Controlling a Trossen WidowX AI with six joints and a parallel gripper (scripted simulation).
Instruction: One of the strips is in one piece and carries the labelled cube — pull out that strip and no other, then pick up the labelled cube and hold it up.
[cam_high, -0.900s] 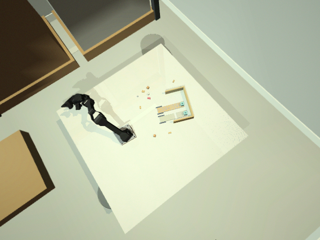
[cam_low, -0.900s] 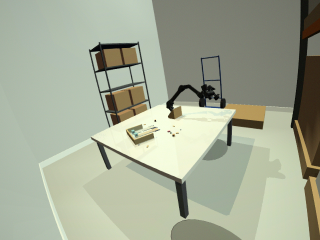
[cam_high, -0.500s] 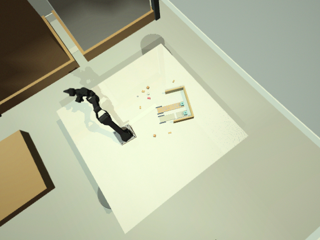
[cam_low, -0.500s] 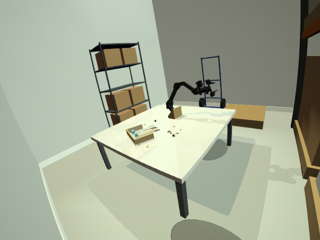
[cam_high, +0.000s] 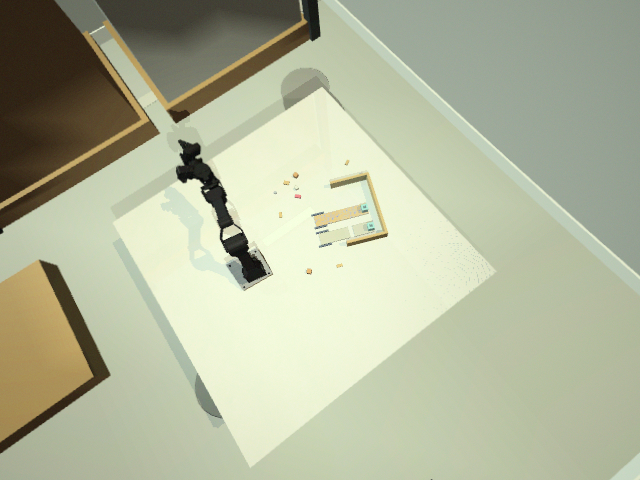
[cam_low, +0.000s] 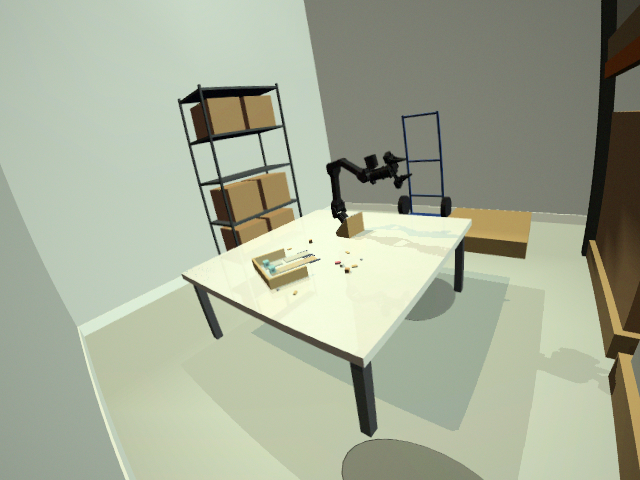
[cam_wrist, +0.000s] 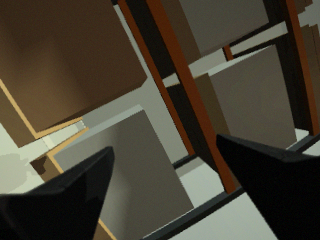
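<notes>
My gripper tip is 32 cm short of the pale strip, 56 cm to the left of it and 41 cm above it.
</notes>
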